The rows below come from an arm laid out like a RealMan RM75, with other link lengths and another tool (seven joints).
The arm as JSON. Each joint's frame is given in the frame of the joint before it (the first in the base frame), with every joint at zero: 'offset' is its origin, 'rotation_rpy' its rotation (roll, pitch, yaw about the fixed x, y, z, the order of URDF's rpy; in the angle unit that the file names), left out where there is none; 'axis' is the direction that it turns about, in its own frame. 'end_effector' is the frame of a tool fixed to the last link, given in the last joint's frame.
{
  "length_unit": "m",
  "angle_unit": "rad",
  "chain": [
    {
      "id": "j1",
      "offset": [
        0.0,
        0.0,
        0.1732
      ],
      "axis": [
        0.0,
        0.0,
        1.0
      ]
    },
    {
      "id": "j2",
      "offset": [
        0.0,
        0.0,
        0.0
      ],
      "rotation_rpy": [
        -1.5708,
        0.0,
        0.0
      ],
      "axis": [
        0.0,
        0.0,
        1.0
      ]
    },
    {
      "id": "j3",
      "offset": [
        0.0,
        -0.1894,
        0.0
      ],
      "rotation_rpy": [
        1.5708,
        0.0,
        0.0
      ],
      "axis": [
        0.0,
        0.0,
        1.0
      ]
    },
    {
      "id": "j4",
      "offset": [
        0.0,
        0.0,
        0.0
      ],
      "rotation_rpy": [
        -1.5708,
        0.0,
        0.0
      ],
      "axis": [
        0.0,
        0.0,
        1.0
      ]
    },
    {
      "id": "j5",
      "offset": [
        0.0,
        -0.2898,
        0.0
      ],
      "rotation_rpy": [
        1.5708,
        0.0,
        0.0
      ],
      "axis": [
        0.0,
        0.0,
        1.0
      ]
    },
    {
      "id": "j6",
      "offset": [
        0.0,
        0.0,
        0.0
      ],
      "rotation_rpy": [
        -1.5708,
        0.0,
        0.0
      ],
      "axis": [
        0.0,
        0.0,
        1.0
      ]
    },
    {
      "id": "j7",
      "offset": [
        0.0,
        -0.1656,
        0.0
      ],
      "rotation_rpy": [
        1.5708,
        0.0,
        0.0
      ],
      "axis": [
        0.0,
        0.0,
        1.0
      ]
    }
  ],
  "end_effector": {
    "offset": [
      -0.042,
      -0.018,
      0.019
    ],
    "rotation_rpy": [
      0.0,
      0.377,
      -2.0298
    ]
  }
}
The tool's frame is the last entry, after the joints.
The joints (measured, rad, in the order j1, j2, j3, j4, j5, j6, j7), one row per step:
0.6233, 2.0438, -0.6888, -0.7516, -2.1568, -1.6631, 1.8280
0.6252, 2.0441, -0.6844, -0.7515, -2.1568, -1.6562, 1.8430
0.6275, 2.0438, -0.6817, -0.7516, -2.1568, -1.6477, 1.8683
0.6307, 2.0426, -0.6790, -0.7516, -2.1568, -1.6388, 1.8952
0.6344, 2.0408, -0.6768, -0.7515, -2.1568, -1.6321, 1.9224
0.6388, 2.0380, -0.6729, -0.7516, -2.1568, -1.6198, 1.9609
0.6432, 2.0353, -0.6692, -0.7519, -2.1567, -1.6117, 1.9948
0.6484, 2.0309, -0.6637, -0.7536, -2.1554, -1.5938, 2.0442
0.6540, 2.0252, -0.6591, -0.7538, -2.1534, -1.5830, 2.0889
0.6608, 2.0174, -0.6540, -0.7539, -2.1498, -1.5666, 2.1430
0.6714, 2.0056, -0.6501, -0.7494, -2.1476, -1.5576, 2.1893
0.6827, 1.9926, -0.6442, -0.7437, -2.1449, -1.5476, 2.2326
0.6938, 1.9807, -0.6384, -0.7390, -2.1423, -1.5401, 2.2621
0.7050, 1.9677, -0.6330, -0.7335, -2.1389, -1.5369, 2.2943
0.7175, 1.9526, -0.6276, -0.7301, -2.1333, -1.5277, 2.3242
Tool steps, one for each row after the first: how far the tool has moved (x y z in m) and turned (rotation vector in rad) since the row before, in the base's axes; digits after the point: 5 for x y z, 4 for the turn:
0.00077, 0.00199, 0.00089, 0.0042, 0.0030, -0.0166
0.00108, 0.00251, 0.00082, 0.0017, 0.0033, -0.0255
0.00097, 0.00284, 0.00120, 0.0020, 0.0031, -0.0262
0.00063, 0.00260, 0.00125, 0.0001, 0.0036, -0.0250
0.00160, 0.00399, 0.00227, 0.0036, 0.0045, -0.0374
0.00094, 0.00321, 0.00213, 0.0015, 0.0055, -0.0313
0.00221, 0.00553, 0.00418, 0.0094, 0.0067, -0.0482
0.00137, 0.00432, 0.00395, 0.0044, 0.0088, -0.0409
0.00185, 0.00572, 0.00545, 0.0092, 0.0108, -0.0502
0.00034, 0.00502, 0.00524, 0.0031, 0.0091, -0.0385
0.00032, 0.00529, 0.00610, 0.0066, 0.0098, -0.0366
-0.00084, 0.00469, 0.00588, 0.0082, 0.0068, -0.0226
-0.00118, 0.00408, 0.00583, 0.0041, 0.0097, -0.0231
-0.00194, 0.00565, 0.00821, 0.0138, 0.0070, -0.0203

